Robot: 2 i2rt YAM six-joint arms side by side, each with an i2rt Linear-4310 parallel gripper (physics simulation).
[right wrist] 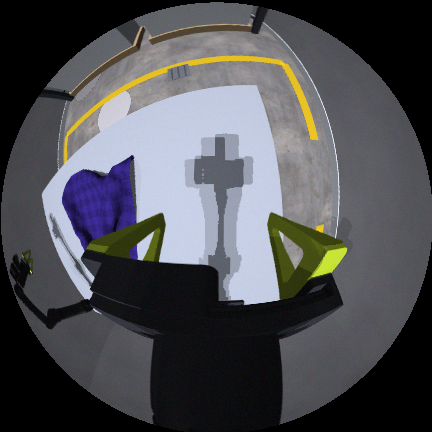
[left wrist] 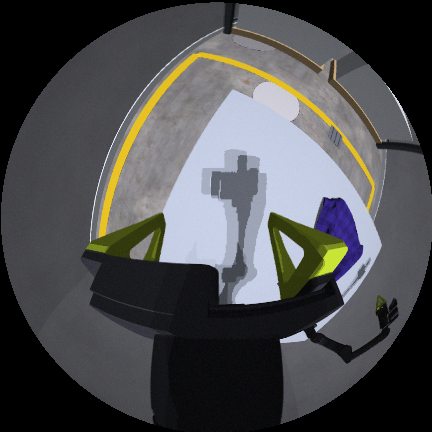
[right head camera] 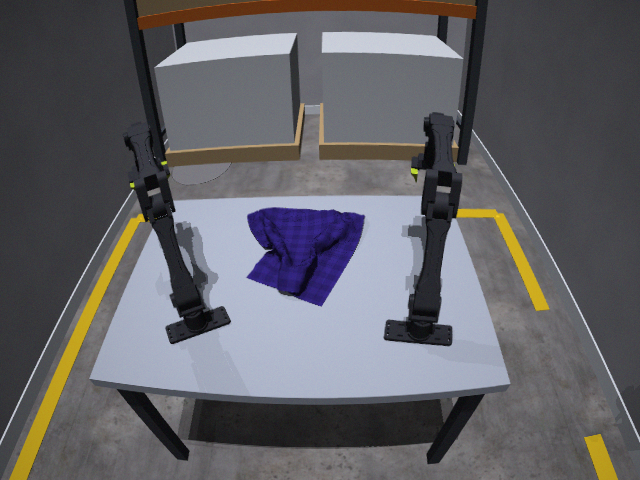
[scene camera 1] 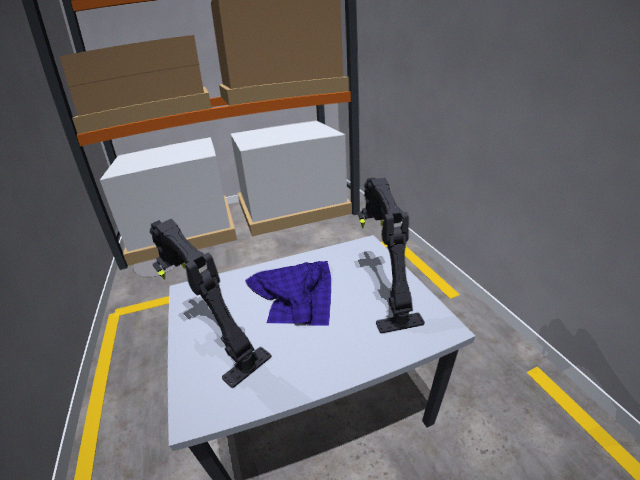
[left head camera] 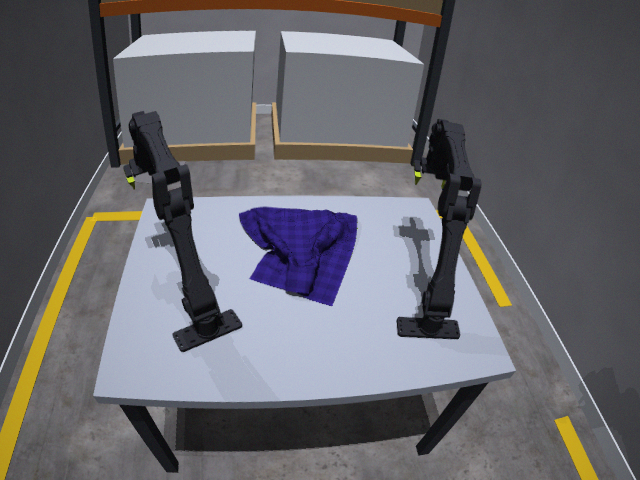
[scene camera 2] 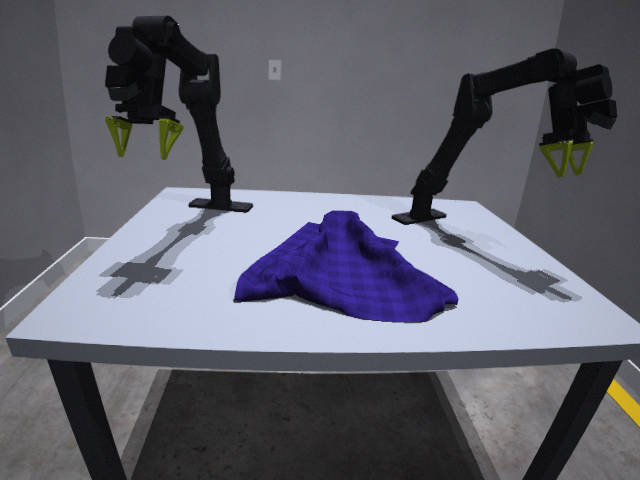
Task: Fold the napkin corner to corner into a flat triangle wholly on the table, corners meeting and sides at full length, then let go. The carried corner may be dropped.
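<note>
A purple checked napkin (left head camera: pixel 297 232) (right head camera: pixel 305 232) (scene camera 1: pixel 302 289) (scene camera 2: pixel 346 273) (left wrist: pixel 339 225) (right wrist: pixel 102 200) lies crumpled on the table (left head camera: pixel 289 351) (right head camera: pixel 299 356) (scene camera 1: pixel 310 361) (scene camera 2: pixel 180 320). Raised folds run from its far edge to a rolled flap at the near side, which lies between two flat, pointed corners in the left head view. My left gripper (scene camera 2: pixel 569 174) (left wrist: pixel 216 217) is open and empty, high above the table at the picture's right in scene camera 2. My right gripper (scene camera 2: pixel 142 156) (right wrist: pixel 215 218) is open and empty, high on the other side. Both stand well apart from the napkin.
Two grey-white boxes (left head camera: pixel 186 98) (left head camera: pixel 351 98) stand on wooden pallets behind the table. A storage rack (scene camera 1: pixel 353 103) with cardboard boxes (scene camera 1: pixel 281 46) rises there. The left arm base (left head camera: pixel 186 338) and right arm base (left head camera: pixel 447 330) are fixed on the near part of the table.
</note>
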